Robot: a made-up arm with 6 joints.
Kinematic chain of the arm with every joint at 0, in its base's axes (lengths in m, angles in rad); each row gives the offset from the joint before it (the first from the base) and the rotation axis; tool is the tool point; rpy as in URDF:
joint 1: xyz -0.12 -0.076 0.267 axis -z
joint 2: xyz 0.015 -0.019 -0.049 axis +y
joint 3: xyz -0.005 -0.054 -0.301 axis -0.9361 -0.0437 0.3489
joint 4: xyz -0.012 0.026 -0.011 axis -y
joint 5: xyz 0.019 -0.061 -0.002 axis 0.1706 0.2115 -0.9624
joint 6: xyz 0.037 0 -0.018 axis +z
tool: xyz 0.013 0.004 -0.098 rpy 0 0 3.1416
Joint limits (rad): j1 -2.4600..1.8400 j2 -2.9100..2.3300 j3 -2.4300..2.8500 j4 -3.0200..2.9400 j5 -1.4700..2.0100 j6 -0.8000..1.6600
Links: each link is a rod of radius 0.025 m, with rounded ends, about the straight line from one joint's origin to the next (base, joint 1, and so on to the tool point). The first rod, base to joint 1, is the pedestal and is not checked.
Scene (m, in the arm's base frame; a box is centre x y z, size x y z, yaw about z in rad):
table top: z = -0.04
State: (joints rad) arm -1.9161 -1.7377 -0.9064 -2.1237 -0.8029 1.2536
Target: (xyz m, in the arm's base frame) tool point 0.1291 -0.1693 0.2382
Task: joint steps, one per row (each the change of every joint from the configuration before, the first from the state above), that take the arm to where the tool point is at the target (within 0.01 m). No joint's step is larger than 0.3 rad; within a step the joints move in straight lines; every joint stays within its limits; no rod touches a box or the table.
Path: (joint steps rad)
1: 0.2675 -0.0458 0.0595 -0.1280 -0.0241 0.0005
2: 0.2675 -0.0457 0.0595 -0.1281 -0.0242 0.0006
3: 0.2674 -0.0458 0.0596 -0.1280 -0.0241 0.0005
4: 0.2675 -0.0457 0.0595 -0.1281 -0.0242 0.0006
5: 0.2675 -0.0458 0.0595 -0.1280 -0.0241 0.0005
6: 0.2675 -0.0458 0.0595 -0.1281 -0.0242 0.0006
7: 0.2675 -0.0457 0.0595 -0.1280 -0.0241 0.0005

